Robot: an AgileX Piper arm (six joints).
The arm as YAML. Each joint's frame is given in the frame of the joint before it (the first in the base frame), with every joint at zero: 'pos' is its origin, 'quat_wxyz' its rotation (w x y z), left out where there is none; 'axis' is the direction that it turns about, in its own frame. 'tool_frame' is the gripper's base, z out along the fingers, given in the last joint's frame.
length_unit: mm
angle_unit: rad
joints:
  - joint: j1
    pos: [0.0, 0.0, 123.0]
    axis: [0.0, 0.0, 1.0]
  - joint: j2
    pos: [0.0, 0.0, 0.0]
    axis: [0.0, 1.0, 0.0]
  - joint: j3
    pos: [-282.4, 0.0, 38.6]
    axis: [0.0, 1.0, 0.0]
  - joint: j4
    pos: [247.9, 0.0, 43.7]
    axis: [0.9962, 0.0, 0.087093]
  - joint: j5
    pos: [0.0, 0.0, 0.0]
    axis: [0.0, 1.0, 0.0]
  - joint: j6
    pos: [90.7, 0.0, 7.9]
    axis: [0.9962, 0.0, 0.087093]
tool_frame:
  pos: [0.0, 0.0, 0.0]
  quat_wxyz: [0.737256, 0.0, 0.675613, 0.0]
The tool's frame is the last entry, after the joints.
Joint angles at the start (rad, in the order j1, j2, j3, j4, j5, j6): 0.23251, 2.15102, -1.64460, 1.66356, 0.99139, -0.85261
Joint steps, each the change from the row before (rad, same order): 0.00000, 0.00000, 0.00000, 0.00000, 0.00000, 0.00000; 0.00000, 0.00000, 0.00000, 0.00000, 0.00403, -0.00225; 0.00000, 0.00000, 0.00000, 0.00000, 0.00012, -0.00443; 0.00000, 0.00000, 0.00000, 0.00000, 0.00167, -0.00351; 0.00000, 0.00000, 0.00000, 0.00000, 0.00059, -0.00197; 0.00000, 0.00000, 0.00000, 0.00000, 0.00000, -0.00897; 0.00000, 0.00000, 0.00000, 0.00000, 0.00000, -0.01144; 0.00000, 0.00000, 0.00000, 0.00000, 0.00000, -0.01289; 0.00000, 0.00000, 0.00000, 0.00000, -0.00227, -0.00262; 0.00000, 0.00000, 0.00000, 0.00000, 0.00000, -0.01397
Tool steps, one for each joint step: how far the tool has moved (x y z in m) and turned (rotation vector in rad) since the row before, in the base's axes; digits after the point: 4 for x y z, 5 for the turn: 0.0000, 0.0000, 0.0000, 0.00000, 0.00000, 0.00000; -0.0003, 0.0001, 0.0001, 0.00095, -0.00209, 0.00401; 0.0000, 0.0000, 0.0000, -0.00138, -0.00414, 0.00078; -0.0001, 0.0001, 0.0001, -0.00043, -0.00328, 0.00205; 0.0000, 0.0000, 0.0000, -0.00039, -0.00184, 0.00083; 0.0000, 0.0000, 0.0000, -0.00287, -0.00839, 0.00134; 0.0000, 0.0000, 0.0000, -0.00366, -0.01070, 0.00171; 0.0000, 0.0000, 0.0000, -0.00412, -0.01206, 0.00193; 0.0002, -0.0001, -0.0001, -0.00178, -0.00246, -0.00167; 0.0000, 0.0000, 0.0000, -0.00450, -0.01306, 0.00210
